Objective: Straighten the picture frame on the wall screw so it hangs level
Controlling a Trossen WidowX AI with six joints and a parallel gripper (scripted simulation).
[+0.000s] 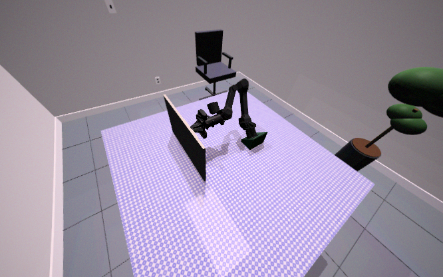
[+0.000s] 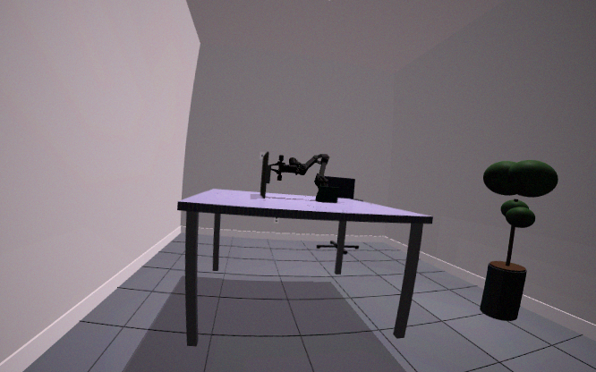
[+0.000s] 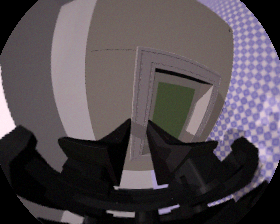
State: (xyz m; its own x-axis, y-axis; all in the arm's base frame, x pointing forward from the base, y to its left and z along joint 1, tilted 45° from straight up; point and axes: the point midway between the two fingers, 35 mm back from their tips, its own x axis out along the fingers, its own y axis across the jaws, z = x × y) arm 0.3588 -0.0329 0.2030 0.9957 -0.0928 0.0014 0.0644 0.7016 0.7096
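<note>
Now: the picture frame 6 cm below my gripper tip, 1 cm to the right of it and 1 cm ahead of it. Round my gripper tip: wall panel 6 cm below, 2 cm to the right, 2 cm ahead.
</note>
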